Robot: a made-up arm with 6 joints.
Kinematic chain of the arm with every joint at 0, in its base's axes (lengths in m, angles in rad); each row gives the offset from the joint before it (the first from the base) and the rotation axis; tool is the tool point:
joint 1: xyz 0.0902 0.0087 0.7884 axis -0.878 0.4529 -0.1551
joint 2: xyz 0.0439 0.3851 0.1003 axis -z
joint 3: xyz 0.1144 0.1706 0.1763 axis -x
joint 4: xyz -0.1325 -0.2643 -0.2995 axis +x
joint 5: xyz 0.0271 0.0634 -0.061 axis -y
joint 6: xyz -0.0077 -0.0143 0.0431 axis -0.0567 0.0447 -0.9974
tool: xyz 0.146 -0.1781 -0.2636
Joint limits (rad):
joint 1: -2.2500..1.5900
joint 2: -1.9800..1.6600
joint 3: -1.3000..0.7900
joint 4: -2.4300..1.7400
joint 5: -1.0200..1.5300
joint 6: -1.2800..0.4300
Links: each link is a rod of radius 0.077 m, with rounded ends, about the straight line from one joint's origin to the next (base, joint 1, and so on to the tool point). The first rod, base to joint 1, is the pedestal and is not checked.
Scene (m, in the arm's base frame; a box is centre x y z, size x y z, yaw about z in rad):
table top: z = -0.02
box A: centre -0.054 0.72 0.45 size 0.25 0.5 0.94 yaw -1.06
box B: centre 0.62 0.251 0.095 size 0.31 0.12 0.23 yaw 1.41
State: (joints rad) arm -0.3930 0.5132 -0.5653 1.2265 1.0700 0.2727
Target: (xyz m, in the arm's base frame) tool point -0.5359 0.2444 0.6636
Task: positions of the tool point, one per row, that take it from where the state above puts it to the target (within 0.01 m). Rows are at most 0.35 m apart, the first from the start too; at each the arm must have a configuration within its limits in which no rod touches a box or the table.
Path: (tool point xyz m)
1: 0.4082 0.6726 1.0211
2: 0.2704 0.7078 1.2912
3: 0.0514 0.6437 1.5241
4: -0.2189 0.4939 1.6640
5: -0.4992 0.2956 1.6751
6: -0.5588 0.4675 1.5165
7: -0.5974 0.5709 1.3152
8: -0.6160 0.5926 1.1008
9: -0.6142 0.5336 0.9047
10: -0.5889 0.4092 0.7535
11: -0.5359 0.2444 0.6636

